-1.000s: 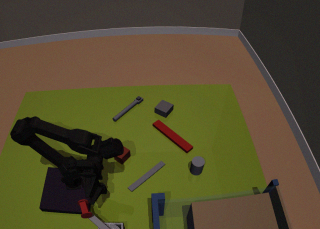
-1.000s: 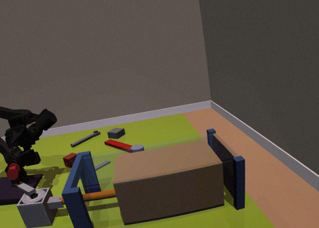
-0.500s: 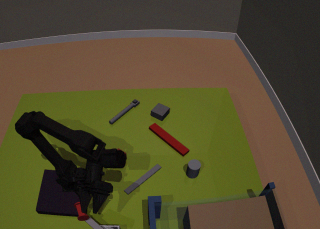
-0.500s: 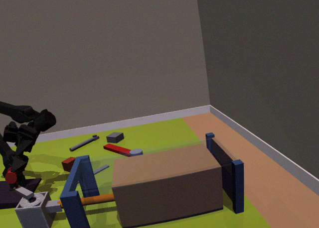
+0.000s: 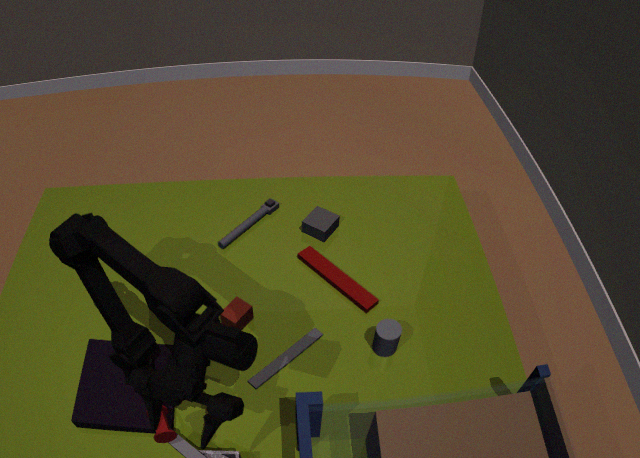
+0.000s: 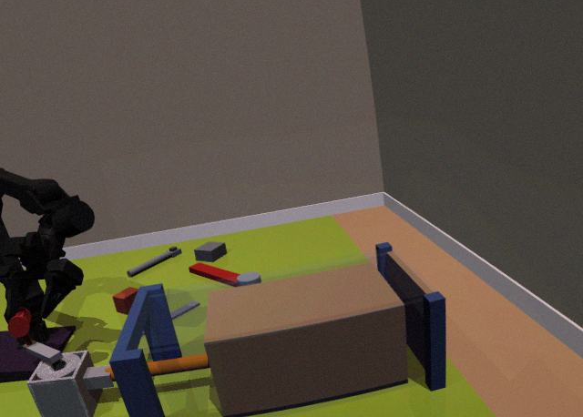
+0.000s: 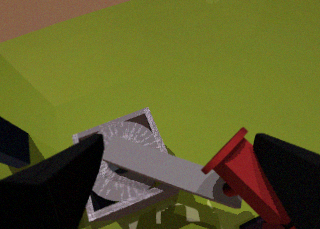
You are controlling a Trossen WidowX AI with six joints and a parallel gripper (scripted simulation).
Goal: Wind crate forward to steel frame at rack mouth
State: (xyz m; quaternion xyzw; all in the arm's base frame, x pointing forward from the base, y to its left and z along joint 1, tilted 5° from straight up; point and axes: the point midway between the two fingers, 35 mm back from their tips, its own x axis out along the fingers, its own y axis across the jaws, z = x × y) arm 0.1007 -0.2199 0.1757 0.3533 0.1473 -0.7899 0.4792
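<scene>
The winch handle lies 1 cm to the left of my gripper tip and 6 cm below it. Round my gripper tip: red crank grip (3 cm behind, 4 cm to the left, 4 cm below); blue steel frame (20 cm ahead, 6 cm to the right, 7 cm below); grey winch (2 cm ahead, 5 cm to the right, 14 cm below).
</scene>
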